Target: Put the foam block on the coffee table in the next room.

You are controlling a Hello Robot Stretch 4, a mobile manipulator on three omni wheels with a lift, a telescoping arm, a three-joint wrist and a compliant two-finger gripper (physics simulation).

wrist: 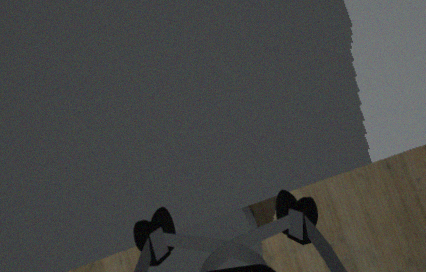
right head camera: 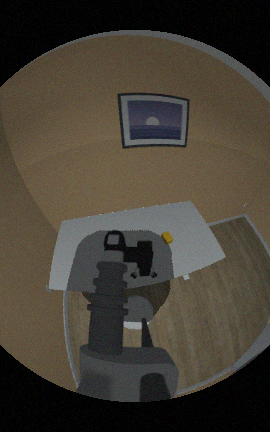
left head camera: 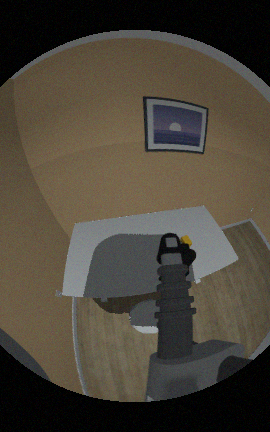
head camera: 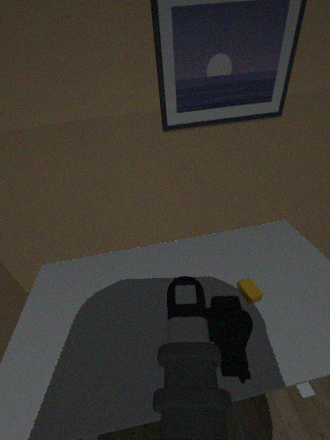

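Seen in the pictures: gripper, fingertip midpoint: (wrist: 224, 215) (head camera: 221, 377); robot's base, origin of the base link: (right head camera: 134, 311) (left head camera: 147, 315).
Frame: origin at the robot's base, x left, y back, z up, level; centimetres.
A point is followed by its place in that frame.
The foam block, a small yellow block (head camera: 250, 291) {y -59.3, x -28.1, z 73.8 cm} (left head camera: 186, 241) {y -59.2, x -28.2, z 73.7 cm} (right head camera: 167, 237) {y -59.5, x -28.7, z 73.8 cm}, lies on the right part of a white table (head camera: 280, 250) {y -86.3, x -53.1, z 69.2 cm} (left head camera: 210, 245) {y -55.9, x -53.4, z 69.3 cm} (right head camera: 195, 245) {y -52.6, x -53.7, z 69.3 cm} (wrist: 395, 75) {y -39.7, x -36.0, z 69.2 cm}, by the edge of a dark shadow. It does not show in the wrist view. My gripper (right head camera: 144, 274) {y -26.7, x -8.7, z 83.8 cm} (wrist: 224, 215) {y -26.7, x -8.7, z 83.8 cm} is open, its two dark fingertips wide apart with no object between them. It points down over the table's near edge, left of the block and nearer to me. In the head camera view the wrist hides most of the fingers. I cannot make out a separate coffee table.
A framed sunset picture (head camera: 225, 92) {y -106.0, x -21.3, z 143.3 cm} (left head camera: 176, 125) {y -105.7, x -19.4, z 153.5 cm} (right head camera: 154, 120) {y -105.7, x -20.0, z 152.7 cm} hangs on the tan wall behind the table. Wood floor (left head camera: 220, 320) {y 25.8, x -96.9, z -2.8 cm} (right head camera: 210, 320) {y 28.7, x -96.8, z -2.7 cm} (wrist: 390, 215) {y 2.3, x -74.3, z -2.7 cm} lies in front and to the right. A small white piece (head camera: 305, 390) (right head camera: 186, 277) shows below the table's near edge.
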